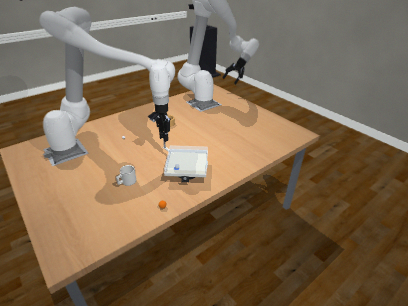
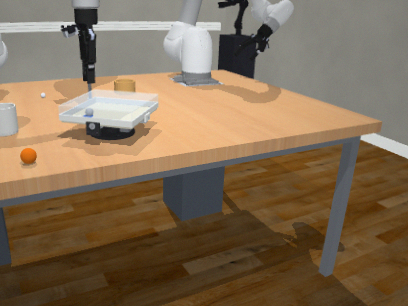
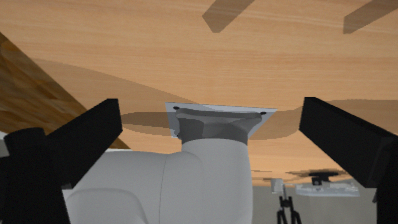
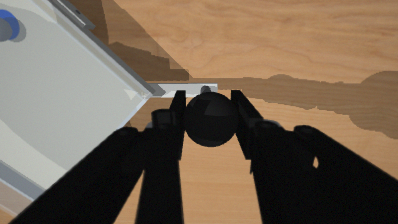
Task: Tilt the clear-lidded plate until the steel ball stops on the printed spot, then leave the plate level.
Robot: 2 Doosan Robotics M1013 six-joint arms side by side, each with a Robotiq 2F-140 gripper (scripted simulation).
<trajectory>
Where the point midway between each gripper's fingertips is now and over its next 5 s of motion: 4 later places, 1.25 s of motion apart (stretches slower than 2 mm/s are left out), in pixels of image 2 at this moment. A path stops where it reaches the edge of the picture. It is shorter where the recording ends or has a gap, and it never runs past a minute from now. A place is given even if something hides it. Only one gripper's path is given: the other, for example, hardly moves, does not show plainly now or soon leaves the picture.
The right gripper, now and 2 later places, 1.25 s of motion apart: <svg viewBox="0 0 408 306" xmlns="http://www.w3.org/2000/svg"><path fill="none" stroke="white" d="M89 82L89 76L88 64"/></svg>
</trajectory>
